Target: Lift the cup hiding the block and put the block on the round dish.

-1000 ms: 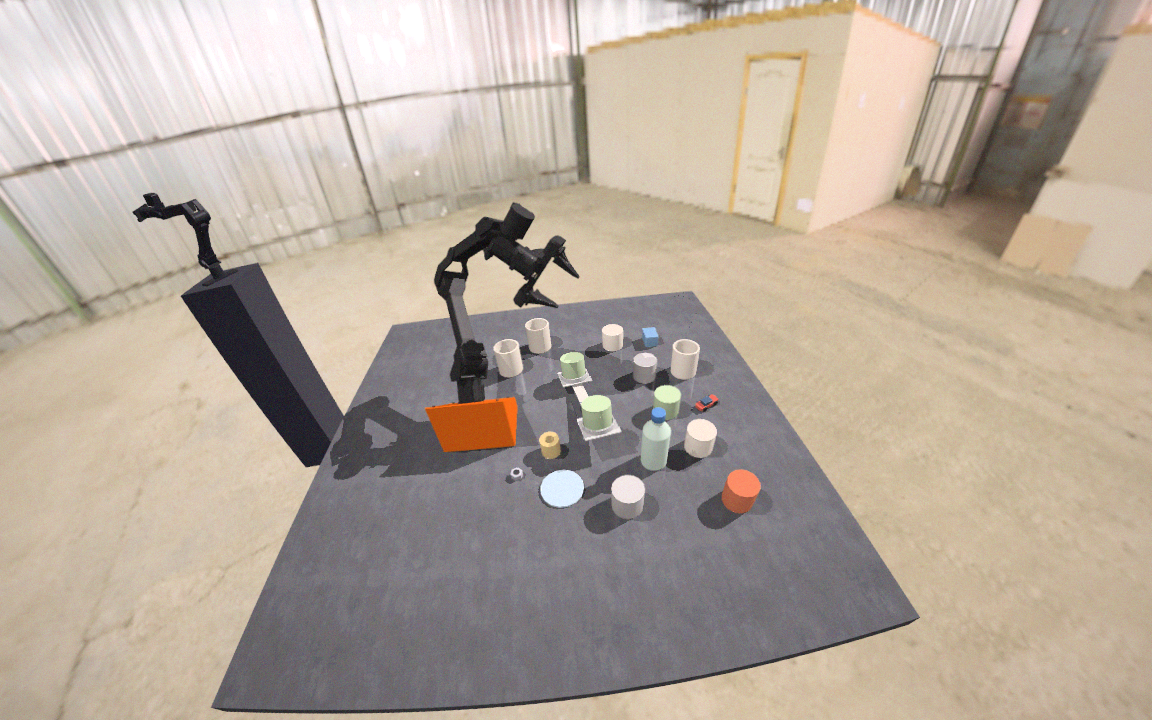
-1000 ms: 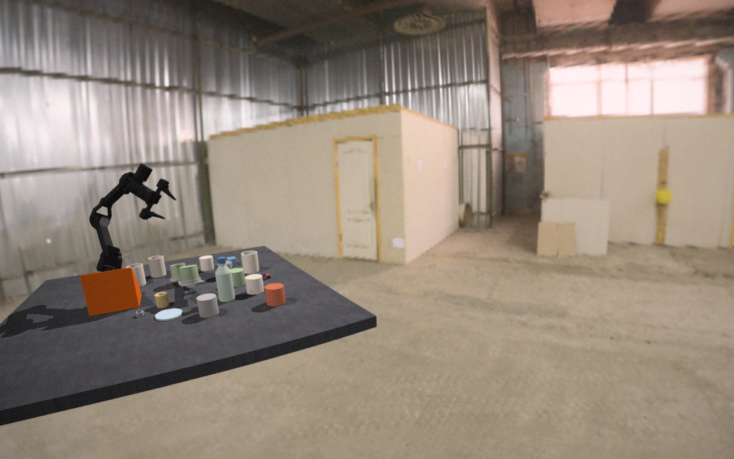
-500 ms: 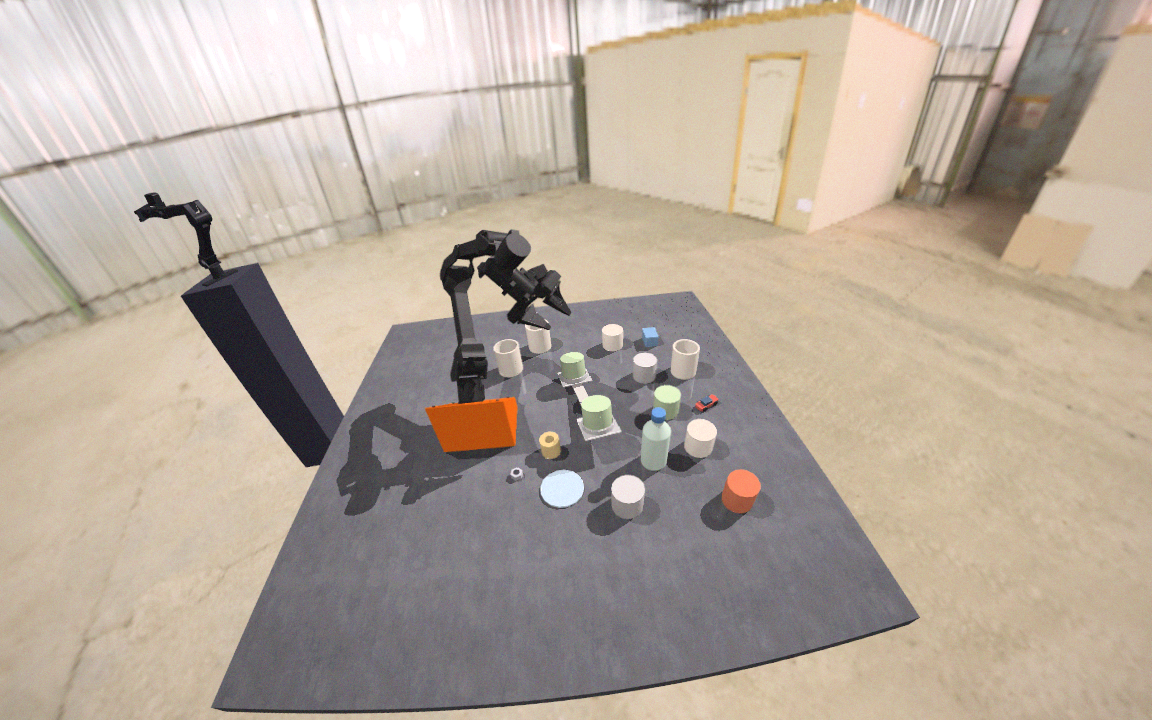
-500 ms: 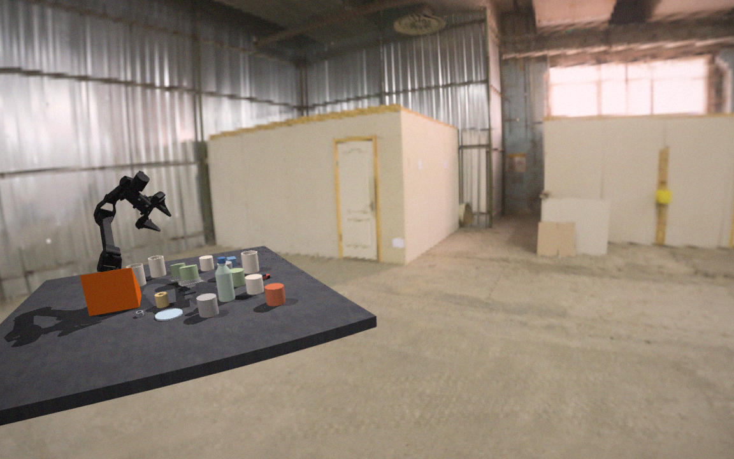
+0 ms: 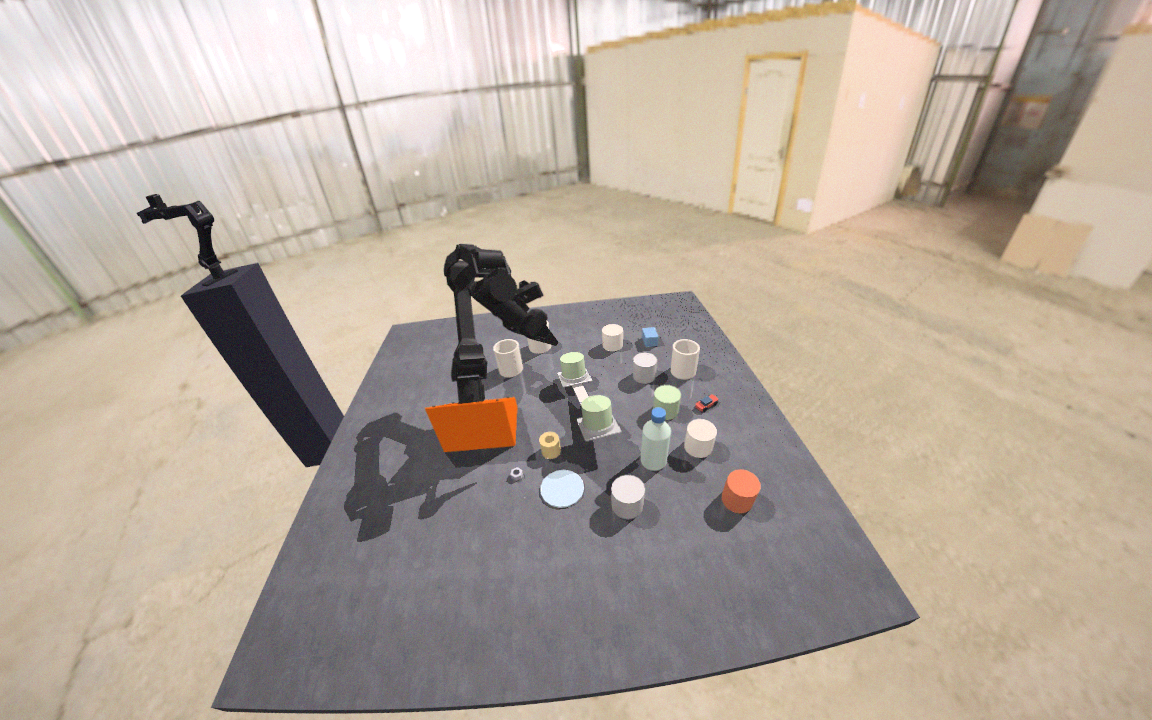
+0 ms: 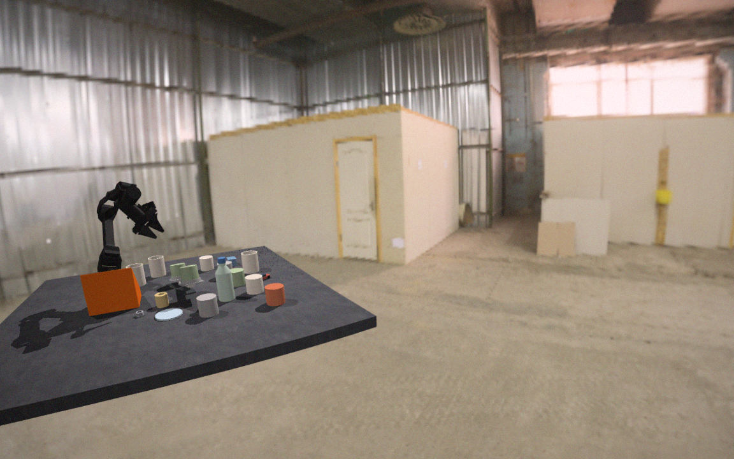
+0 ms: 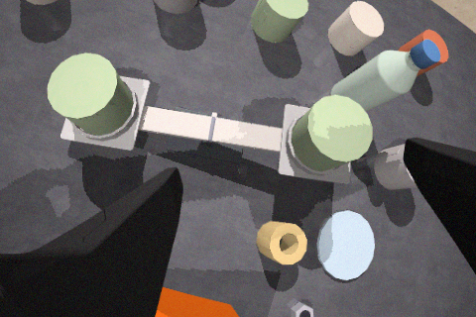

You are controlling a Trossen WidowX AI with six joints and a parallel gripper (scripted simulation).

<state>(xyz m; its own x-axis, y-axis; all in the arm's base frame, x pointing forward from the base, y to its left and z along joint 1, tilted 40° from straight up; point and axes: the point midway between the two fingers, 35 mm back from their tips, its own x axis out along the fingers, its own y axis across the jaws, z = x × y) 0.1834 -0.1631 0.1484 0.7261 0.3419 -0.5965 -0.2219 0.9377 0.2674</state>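
Right now my gripper tip is 22 cm above the grey block, 14 cm to the right of it and 7 cm short of it. The rest, counted from my gripper tip: yellow spool 24 cm below, 11 cm to the right, 4 cm behind; toy car 41 cm ahead, 25 cm below, 7 cm to the right; round pale blue dish 26 cm below, 23 cm to the right, 4 cm behind.
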